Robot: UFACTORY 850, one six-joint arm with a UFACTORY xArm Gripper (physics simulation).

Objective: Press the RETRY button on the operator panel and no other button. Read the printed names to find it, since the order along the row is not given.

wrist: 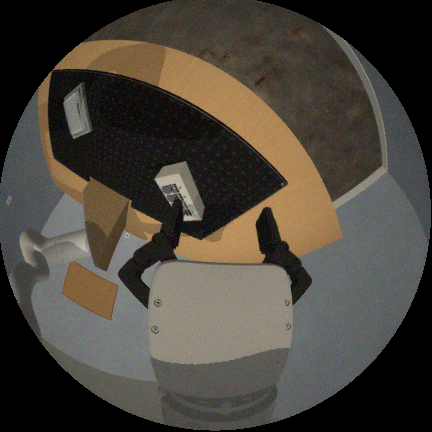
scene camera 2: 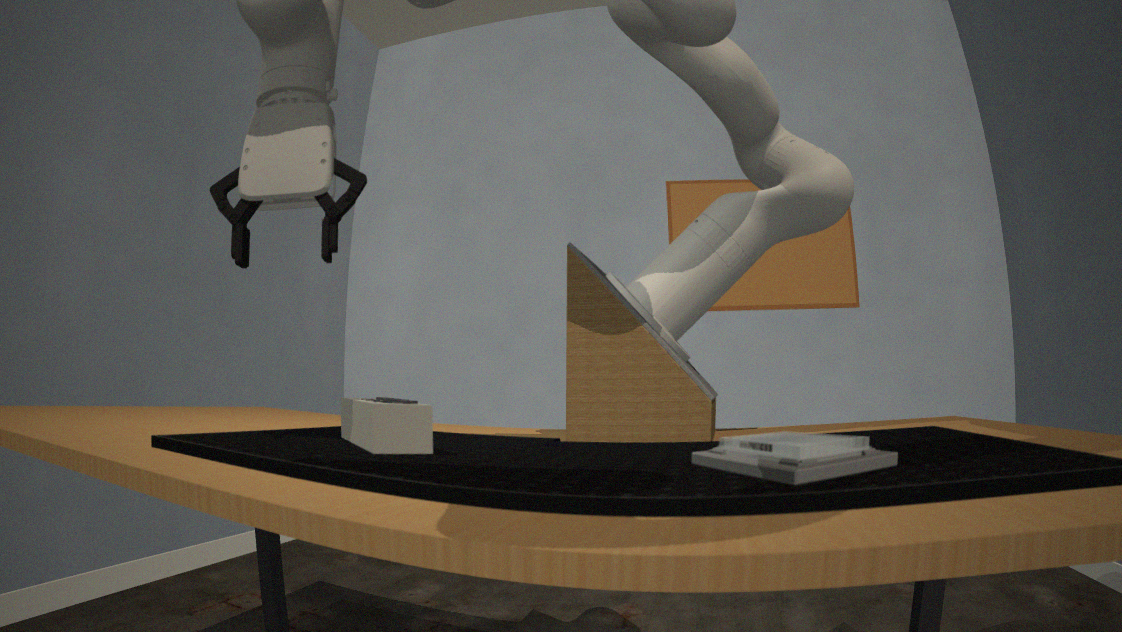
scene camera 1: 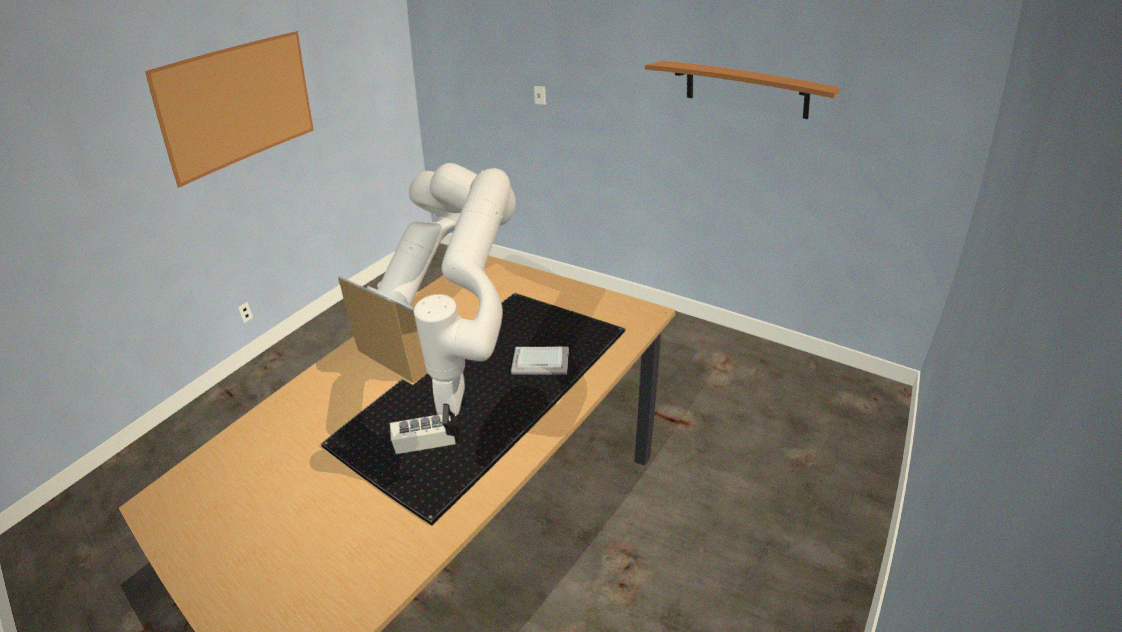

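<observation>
The operator panel (scene camera 1: 422,441) (scene camera 2: 388,426) (wrist: 189,186) is a pale box with a row of several dark round buttons on its sloped top, standing on the black mat. The printed names are too small to read, so I cannot tell which button is RETRY. My gripper (scene camera 2: 285,259) (wrist: 221,211) is open and empty, fingers pointing down. It hangs well above the mat, higher than the panel. In scene camera 1 a finger overlaps the panel's right end; in the wrist view the left finger hides part of the button row.
The black perforated mat (scene camera 1: 486,439) (scene camera 2: 533,490) (wrist: 235,165) lies on the wooden table (scene camera 1: 259,510) (scene camera 2: 706,561). A grey-white tray-like object (scene camera 1: 540,361) (scene camera 2: 794,457) (wrist: 77,112) lies on the mat. The arm's wooden wedge mount (scene camera 1: 380,333) (scene camera 2: 628,384) (wrist: 102,220) stands behind the mat.
</observation>
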